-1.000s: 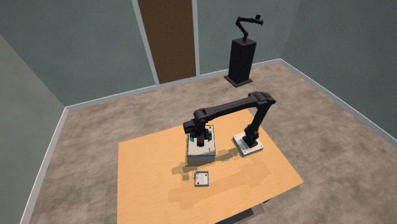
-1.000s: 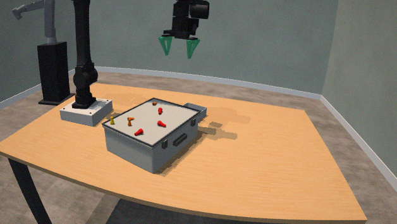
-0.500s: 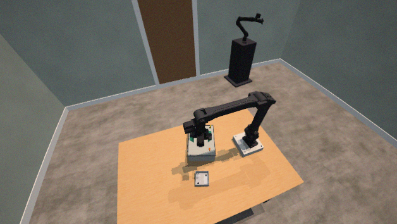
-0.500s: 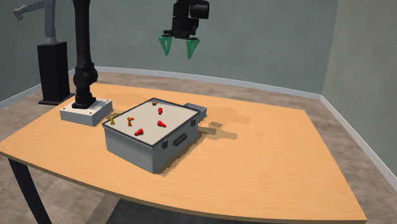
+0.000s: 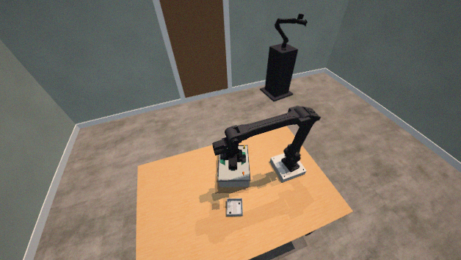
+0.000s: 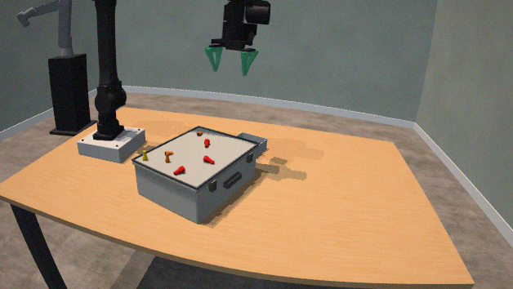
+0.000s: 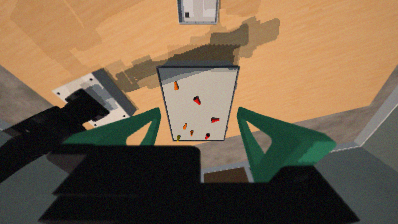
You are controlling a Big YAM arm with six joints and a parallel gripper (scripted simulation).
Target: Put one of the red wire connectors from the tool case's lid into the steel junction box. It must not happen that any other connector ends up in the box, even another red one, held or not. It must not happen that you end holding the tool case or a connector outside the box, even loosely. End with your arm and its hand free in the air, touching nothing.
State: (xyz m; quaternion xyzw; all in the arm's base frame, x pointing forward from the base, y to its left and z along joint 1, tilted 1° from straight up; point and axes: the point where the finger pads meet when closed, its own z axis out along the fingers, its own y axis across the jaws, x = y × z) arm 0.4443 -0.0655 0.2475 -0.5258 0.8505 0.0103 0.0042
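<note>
My gripper is now 5 cm past the red wire connector, 8 cm to the left of it and 19 cm above it. Also, from my hand: grey tool case: 6 cm behind, 13 cm to the right, 23 cm below.
</note>
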